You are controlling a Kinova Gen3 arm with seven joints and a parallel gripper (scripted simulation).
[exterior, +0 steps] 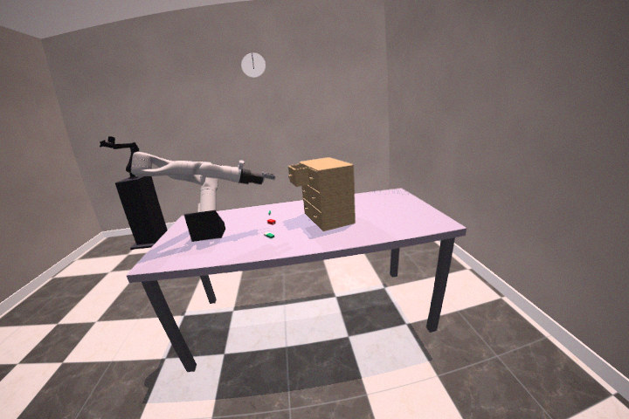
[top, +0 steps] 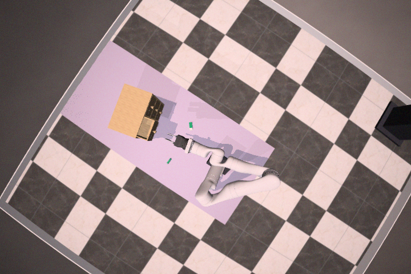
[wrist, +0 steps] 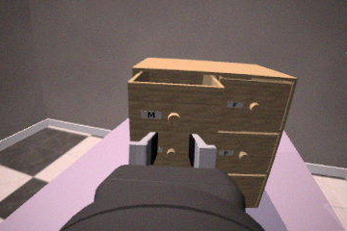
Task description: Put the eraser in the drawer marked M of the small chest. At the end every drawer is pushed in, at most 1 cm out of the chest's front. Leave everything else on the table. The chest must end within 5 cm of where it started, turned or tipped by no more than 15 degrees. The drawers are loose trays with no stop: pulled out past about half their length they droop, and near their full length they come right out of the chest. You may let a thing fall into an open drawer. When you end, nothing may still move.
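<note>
Right now my hand is 270 mm above the eraser, 140 mm to the left of it and 50 mm past it. Round my hand: drawer: 190 mm ahead, 50 mm to the left, 40 mm below; small red block: 270 mm below, 30 mm behind, 20 mm to the left; green piece: 270 mm below, 180 mm to the left, 60 mm behind.
</note>
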